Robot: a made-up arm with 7 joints.
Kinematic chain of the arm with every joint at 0, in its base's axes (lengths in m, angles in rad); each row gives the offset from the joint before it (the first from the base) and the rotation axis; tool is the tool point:
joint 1: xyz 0 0.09 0 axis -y
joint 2: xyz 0 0.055 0 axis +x
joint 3: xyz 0 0 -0.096 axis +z
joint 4: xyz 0 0 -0.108 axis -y
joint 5: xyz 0 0 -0.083 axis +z
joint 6: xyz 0 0 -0.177 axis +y
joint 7: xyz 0 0 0 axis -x
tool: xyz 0 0 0
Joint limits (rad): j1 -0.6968..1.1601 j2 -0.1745..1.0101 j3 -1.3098..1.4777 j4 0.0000..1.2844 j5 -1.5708..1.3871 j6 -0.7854..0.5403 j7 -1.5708..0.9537
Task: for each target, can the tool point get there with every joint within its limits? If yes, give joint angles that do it. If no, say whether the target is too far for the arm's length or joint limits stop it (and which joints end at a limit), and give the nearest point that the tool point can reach.
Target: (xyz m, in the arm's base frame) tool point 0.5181 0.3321 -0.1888
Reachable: no: too far | nearest point 0.4111 0.2940 -0.1538 | short by 0.119 m
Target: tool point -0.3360 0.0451 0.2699
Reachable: no: joint limits stop it (at a limit: joint 1, joint 2, joint 3, joint 4) | nearest point -0.0991 -0.1405 -0.2188 | short by 0.574 m
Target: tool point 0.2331 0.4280 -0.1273
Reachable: yes | joints 0.0234 0.9189 0.2802 1.1698 -1.1200 -0.0663 0.6481
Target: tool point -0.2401 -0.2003 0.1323
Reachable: no: joint limits stop it (at a limit: joint 1, joint 2, joint 3, joint 4) | nearest point -0.0991 -0.1405 -0.2188 | short by 0.383 m
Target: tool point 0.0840 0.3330 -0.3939
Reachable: yes | joints -0.1516 0.5098 -0.1374 0.5865 0.0467 -0.6021 -1.0544
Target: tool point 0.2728 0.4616 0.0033
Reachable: yes | joints 0.9492 0.6323 0.6602 0.9057 -0.7731 -0.1235 -0.7927
